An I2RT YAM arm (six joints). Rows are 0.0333 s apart.
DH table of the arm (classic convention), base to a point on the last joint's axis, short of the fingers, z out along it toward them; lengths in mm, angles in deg. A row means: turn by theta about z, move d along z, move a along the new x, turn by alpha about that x. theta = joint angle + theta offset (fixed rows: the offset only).
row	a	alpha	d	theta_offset
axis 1	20	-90	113.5	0
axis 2	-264	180	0	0
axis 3	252.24	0	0	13.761
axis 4	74	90	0	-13.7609
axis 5	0	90	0	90
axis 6	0	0	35.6	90
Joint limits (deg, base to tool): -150..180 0..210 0..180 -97..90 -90..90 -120..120
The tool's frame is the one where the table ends.
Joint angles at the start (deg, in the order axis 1, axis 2, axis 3, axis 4, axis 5, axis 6):
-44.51 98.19 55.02 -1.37 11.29 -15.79
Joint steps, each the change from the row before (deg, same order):
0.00 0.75 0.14 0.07 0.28 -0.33
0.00 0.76 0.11 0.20 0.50 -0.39
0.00 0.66 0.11 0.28 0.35 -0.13
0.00 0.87 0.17 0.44 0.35 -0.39
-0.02 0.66 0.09 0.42 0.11 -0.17
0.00 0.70 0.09 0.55 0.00 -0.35
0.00 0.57 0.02 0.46 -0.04 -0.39
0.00 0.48 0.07 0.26 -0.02 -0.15
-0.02 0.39 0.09 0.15 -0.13 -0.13
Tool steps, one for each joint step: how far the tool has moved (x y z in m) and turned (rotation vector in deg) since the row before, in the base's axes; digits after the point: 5 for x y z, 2 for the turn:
0.00083 -0.00106 -0.00355 0.12 0.73 0.03
0.00075 -0.00117 -0.00359 -0.07 0.82 -0.08
0.00081 -0.00110 -0.00293 -0.03 0.45 -0.15
0.00123 -0.00151 -0.00369 -0.13 0.61 0.03
0.00088 -0.00114 -0.00292 -0.01 0.27 0.02
0.00115 -0.00113 -0.00302 -0.07 0.26 0.25
0.00081 -0.00076 -0.00273 -0.04 0.29 0.30
0.00068 -0.00065 -0.00221 0.07 0.19 0.12
0.00054 -0.00060 -0.00173 0.13 0.12 0.16

